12 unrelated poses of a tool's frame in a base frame.
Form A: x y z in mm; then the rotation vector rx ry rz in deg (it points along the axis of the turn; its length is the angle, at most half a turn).
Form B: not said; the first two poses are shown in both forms.
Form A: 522 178 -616 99.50 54.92 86.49
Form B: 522 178 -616 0.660 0.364 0.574 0.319
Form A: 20 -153 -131 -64.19 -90.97 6.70
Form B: 20 -153 -131 -0.476 -0.674 0.050 0.563
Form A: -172 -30 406 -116.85 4.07 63.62
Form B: -172 -30 406 -0.805 0.028 0.438 0.398
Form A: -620 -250 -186 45.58 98.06 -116.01
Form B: -620 -250 -186 0.282 0.608 -0.719 0.186
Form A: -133 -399 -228 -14.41 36.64 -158.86
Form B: -133 -399 -228 -0.087 0.222 -0.961 0.142
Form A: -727 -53 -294 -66.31 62.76 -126.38
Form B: -727 -53 -294 -0.416 0.394 -0.793 0.209
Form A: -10 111 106 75.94 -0.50 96.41
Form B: -10 111 106 0.543 -0.004 0.689 0.479
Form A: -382 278 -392 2.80 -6.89 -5.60
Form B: -382 278 -392 0.024 -0.060 -0.049 0.997
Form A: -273 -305 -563 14.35 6.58 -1.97
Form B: -273 -305 -563 0.125 0.057 -0.017 0.990
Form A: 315 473 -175 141.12 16.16 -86.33
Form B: 315 473 -175 0.843 0.097 -0.516 0.120
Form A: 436 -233 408 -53.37 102.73 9.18
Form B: 436 -233 408 -0.390 0.751 0.067 0.529
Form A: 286 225 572 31.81 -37.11 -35.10
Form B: 286 225 572 0.265 -0.309 -0.292 0.865
